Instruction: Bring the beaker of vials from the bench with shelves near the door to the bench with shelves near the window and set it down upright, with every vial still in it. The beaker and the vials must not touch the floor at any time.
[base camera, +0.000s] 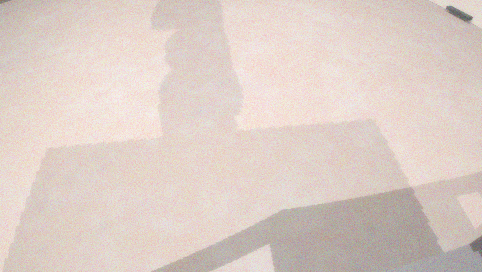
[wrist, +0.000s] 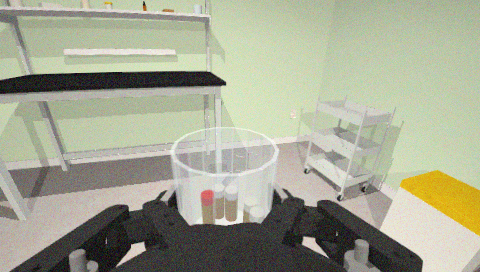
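The clear beaker (wrist: 225, 172) is upright between the fingers of my gripper (wrist: 225, 195) in the wrist view, and the gripper is shut on it. Several vials (wrist: 231, 204) stand inside the beaker, one with a red cap and the others with white or pale caps; their lower ends are partly hidden by the gripper. A bench with a black top (wrist: 125, 80) and a shelf (wrist: 115, 14) above it stands against the green wall, ahead and to the left beyond the beaker. The frames do not tell whether it is the window bench or the door bench.
A three-tier white cart (wrist: 345, 172) stands right of the bench near the corner. A white block with a yellow top (wrist: 445, 197) is at the right edge. Small bottles and boxes stand on the shelf. In the base camera view, shadows fall across the floor (base camera: 310, 75), and a dark object (base camera: 459, 13) shows at top right.
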